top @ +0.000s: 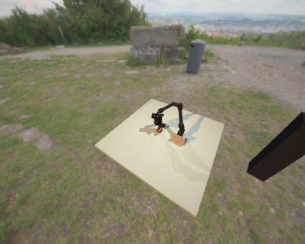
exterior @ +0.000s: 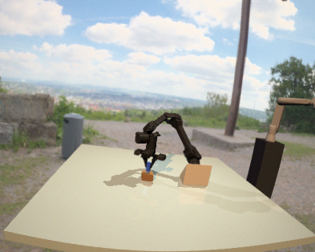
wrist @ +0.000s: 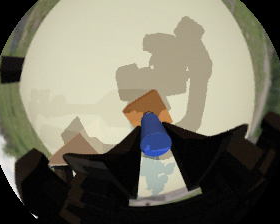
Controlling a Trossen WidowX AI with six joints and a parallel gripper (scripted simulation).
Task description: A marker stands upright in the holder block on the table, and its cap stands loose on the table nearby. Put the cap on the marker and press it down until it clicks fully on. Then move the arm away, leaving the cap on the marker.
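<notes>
The blue cap is 10 mm above my gripper tip. From my gripper tip the other things lie so: orange holder block: 50 mm below.
</notes>
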